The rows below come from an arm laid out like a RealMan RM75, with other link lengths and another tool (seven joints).
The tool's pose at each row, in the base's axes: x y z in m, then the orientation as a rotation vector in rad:
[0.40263, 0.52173, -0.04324, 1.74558, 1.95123, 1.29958]
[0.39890, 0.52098, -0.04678, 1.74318, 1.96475, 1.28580]
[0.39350, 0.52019, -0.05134, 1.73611, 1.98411, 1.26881]
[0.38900, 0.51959, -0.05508, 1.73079, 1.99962, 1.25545]
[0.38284, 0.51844, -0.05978, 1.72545, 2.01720, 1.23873]
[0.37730, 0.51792, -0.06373, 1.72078, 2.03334, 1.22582]
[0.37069, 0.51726, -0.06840, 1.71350, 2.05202, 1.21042]
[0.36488, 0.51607, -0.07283, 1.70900, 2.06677, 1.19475]
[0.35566, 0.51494, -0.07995, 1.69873, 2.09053, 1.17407]
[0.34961, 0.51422, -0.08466, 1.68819, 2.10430, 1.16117]
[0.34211, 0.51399, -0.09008, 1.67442, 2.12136, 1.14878]
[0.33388, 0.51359, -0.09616, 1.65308, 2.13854, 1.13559]
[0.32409, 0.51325, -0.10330, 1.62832, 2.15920, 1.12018]
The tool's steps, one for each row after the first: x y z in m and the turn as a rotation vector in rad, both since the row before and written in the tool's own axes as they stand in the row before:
[-0.00100, -0.00504, -0.00077, 0.01095, -0.00289, -0.00693]
[-0.00092, -0.00694, -0.00123, 0.01374, -0.00242, -0.01167]
[-0.00063, -0.00577, -0.00095, 0.01118, -0.00163, -0.00897]
[-0.00093, -0.00761, -0.00162, 0.01339, -0.00272, -0.00998]
[-0.00022, -0.00669, -0.00130, 0.01189, -0.00073, -0.00834]
[-0.00022, -0.00798, -0.00150, 0.01323, -0.00120, -0.01097]
[-0.00077, -0.00725, -0.00130, 0.01188, -0.00303, -0.00852]
[-0.00048, -0.01160, -0.00152, 0.01697, -0.00199, -0.01467]
[-0.00020, -0.00765, -0.00083, 0.00843, -0.00215, -0.01181]
[0.00058, -0.00919, -0.00094, 0.00932, -0.00027, -0.01429]
[0.00061, -0.01018, -0.00091, 0.00696, -0.00145, -0.01966]
[0.00111, -0.01203, -0.00100, 0.00881, -0.00107, -0.02284]

